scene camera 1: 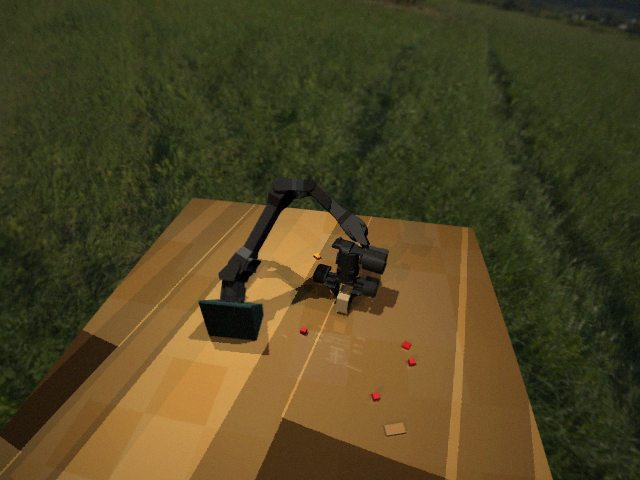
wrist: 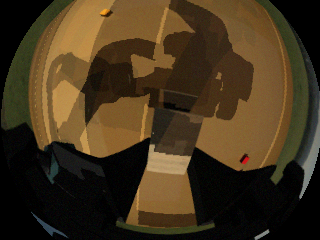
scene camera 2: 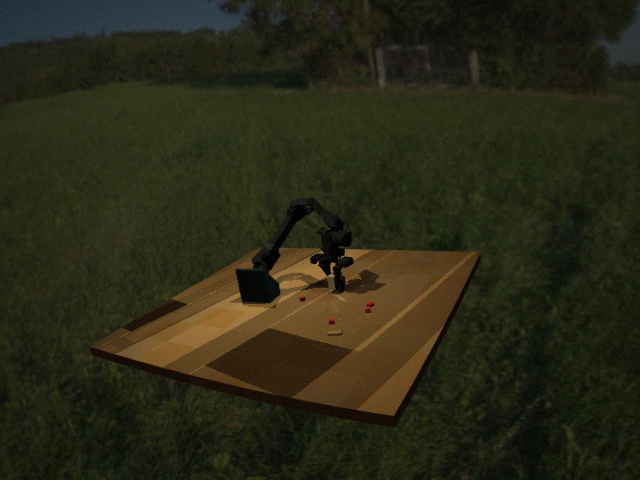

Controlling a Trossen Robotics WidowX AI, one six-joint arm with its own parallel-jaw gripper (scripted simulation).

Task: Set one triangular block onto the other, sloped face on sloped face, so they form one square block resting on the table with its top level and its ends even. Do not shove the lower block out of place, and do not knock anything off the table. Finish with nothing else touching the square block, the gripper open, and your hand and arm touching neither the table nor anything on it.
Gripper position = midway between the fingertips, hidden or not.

Observation:
The gripper (scene camera 1: 343, 299) carries a pale triangular block (wrist: 174, 134).
The gripper is seen too in the wrist view (wrist: 168, 144) and in scene camera 2 (scene camera 2: 333, 279).

